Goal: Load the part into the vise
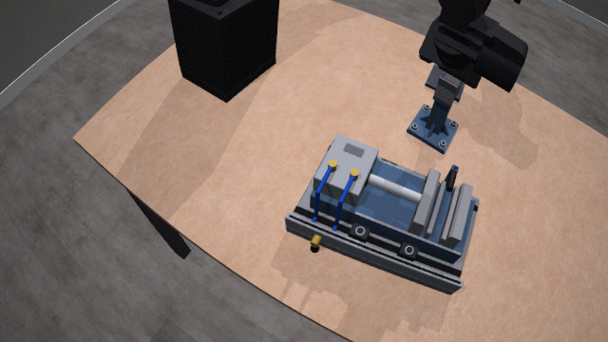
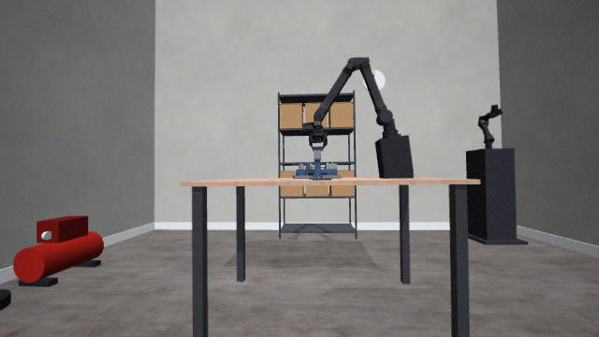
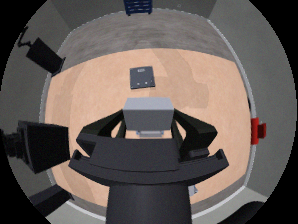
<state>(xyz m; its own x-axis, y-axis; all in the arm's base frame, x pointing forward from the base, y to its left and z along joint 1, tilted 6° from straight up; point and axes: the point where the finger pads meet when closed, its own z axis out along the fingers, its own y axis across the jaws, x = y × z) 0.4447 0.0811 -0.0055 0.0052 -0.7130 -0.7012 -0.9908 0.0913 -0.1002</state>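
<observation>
Now: hand 1 cm above the grey part. From my hand the other things lie so: grey plate 1 cm behind, 16 cm to the left, 18 cm below; moving jaw 4 cm ahead, 22 cm to the right, 11 cm below; work stop 7 cm ahead, 17 cm to the right, 9 cm below.
</observation>
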